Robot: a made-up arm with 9 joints. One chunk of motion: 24 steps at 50 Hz.
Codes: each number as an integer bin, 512 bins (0 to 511) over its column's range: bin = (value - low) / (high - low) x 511, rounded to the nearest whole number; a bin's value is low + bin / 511 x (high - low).
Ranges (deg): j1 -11..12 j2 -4..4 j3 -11..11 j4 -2..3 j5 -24..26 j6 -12..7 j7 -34..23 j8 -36..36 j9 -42..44
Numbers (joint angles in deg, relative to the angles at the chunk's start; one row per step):
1: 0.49 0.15 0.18 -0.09 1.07 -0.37 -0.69 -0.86 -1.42
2: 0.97 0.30 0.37 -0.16 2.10 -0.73 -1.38 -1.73 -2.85
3: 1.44 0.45 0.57 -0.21 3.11 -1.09 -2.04 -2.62 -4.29
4: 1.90 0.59 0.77 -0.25 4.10 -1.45 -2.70 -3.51 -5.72
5: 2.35 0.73 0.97 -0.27 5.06 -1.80 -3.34 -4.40 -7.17
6: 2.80 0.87 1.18 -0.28 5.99 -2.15 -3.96 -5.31 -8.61
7: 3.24 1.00 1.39 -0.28 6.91 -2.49 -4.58 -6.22 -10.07
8: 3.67 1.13 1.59 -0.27 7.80 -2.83 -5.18 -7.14 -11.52
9: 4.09 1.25 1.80 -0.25 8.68 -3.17 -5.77 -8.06 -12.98
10: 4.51 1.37 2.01 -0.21 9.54 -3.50 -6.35 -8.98 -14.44
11: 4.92 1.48 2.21 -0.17 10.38 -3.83 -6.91 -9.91 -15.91
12: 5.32 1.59 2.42 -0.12 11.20 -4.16 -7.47 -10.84 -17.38
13: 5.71 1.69 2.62 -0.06 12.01 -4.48 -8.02 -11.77 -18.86
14: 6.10 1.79 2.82 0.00 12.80 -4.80 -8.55 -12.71 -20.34
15: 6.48 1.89 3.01 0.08 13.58 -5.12 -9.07 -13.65 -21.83
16: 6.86 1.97 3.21 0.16 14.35 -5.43 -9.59 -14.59 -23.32
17: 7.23 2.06 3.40 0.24 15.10 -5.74 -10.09 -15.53 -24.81
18: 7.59 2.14 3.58 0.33 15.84 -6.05 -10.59 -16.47 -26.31
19: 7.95 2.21 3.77 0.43 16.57 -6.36 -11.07 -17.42 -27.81
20: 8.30 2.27 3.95 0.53 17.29 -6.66 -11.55 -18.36 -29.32
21: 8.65 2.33 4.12 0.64 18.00 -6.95 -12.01 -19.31 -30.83
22: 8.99 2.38 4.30 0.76 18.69 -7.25 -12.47 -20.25 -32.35
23: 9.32 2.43 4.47 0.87 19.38 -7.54 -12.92 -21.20 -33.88
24: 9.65 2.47 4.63 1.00 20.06 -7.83 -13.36 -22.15 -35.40
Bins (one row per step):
1: 255 265 260 195 256 313 299 249 241
2: 266 275 264 188 267 303 292 243 233
3: 276 284 269 183 277 293 287 237 224
4: 287 293 273 179 287 284 281 231 216
5: 297 302 278 177 297 274 275 224 207
6: 307 311 283 176 306 265 269 218 198
7: 316 319 288 176 316 256 264 211 190
8: 326 328 292 177 325 247 258 205 181
9: 335 335 297 179 334 237 253 198 172
10: 345 343 302 183 343 229 248 192 164
11: 354 350 307 187 351 220 243 185 155
12: 363 357 312 192 360 211 238 179 146
13: 371 363 316 198 368 202 233 172 137
14: 380 370 321 204 376 194 228 165 129
15: 388 376 325 213 384 185 223 159 120
16: 397 381 330 221 392 177 219 152 111
17: 405 387 334 229 400 168 214 145 102
18: 413 392 339 238 407 160 210 139 93
19: 421 397 343 248 415 152 206 132 84
20: 429 400 347 259 422 144 201 125 75
21: 437 404 351 270 429 136 197 118 66
22: 444 408 355 282 436 128 193 112 57
23: 451 411 359 293 443 120 189 105 48
24: 459 413 363 307 450 112 185 98 39

